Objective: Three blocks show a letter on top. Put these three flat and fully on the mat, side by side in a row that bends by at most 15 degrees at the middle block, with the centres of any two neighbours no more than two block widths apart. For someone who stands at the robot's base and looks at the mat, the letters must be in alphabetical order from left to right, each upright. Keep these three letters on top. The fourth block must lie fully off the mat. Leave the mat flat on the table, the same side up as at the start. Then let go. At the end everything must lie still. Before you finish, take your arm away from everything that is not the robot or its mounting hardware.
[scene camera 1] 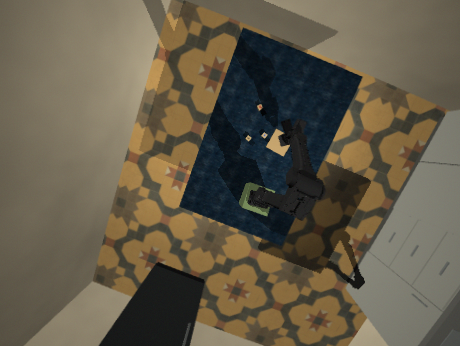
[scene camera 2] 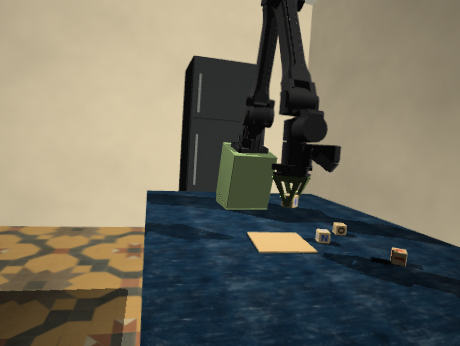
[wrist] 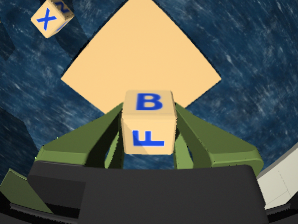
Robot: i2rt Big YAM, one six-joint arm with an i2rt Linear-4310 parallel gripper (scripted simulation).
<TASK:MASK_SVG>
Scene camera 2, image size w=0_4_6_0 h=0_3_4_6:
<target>gripper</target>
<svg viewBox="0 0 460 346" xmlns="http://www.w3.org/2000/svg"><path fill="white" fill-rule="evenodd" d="M298 141L282 142L281 164L272 164L271 166L272 170L277 170L273 172L273 180L280 193L283 205L286 207L290 207L295 194L298 195L299 199L310 180L311 174L308 174L308 171L312 171L313 167L287 165L289 143L301 143Z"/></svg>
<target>mat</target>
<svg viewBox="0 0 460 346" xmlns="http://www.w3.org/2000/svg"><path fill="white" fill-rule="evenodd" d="M247 232L259 253L317 253L297 233Z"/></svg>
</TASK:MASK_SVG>
